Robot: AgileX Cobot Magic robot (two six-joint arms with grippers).
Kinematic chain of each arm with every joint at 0, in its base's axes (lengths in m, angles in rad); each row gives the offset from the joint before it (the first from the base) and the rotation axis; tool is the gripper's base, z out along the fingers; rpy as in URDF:
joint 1: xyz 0 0 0.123 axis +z
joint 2: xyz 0 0 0 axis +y
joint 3: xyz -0.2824 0 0.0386 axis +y
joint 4: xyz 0.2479 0 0.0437 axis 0.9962 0 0.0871
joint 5: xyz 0 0 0 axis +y
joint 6: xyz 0.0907 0 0.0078 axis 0.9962 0 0.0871
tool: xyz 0 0 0 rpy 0 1.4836 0
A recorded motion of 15 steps. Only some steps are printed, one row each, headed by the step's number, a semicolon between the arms.
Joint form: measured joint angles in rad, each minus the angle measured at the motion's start. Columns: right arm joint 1, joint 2, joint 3, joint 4, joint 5, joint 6; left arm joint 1, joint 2, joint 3, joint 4, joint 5, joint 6.
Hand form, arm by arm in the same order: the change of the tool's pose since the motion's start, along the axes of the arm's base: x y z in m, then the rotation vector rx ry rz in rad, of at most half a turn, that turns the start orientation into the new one. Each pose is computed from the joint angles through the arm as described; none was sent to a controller.
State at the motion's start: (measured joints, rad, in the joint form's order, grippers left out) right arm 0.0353 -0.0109 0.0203 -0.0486 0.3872 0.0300; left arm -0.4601 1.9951 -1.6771 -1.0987 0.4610 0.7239
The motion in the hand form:
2: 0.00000 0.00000 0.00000 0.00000 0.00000 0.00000; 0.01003 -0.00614 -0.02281 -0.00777 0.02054 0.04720
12: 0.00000 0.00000 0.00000 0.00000 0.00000 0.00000; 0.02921 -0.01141 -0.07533 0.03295 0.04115 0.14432
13: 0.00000 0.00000 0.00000 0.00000 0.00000 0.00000; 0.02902 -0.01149 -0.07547 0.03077 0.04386 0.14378
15: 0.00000 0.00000 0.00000 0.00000 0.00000 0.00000; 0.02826 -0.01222 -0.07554 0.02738 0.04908 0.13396
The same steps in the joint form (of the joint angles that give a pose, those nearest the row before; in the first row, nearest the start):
2: 0.0000 0.0000 0.0000 0.0000 0.0000 0.0000; -0.0098 0.0548 0.0000 -0.0614 -0.0631 0.0343
12: 0.0000 0.0000 0.0000 0.0000 0.0000 0.0000; -0.0203 0.1702 0.0011 -0.1741 -0.1934 0.1416
13: 0.0000 0.0000 0.0000 0.0000 0.0000 0.0000; -0.0203 0.1700 0.0019 -0.1769 -0.1916 0.1415
15: 0.0000 0.0000 0.0000 0.0000 0.0000 0.0000; -0.0203 0.1700 0.0018 -0.1808 -0.1801 0.1439

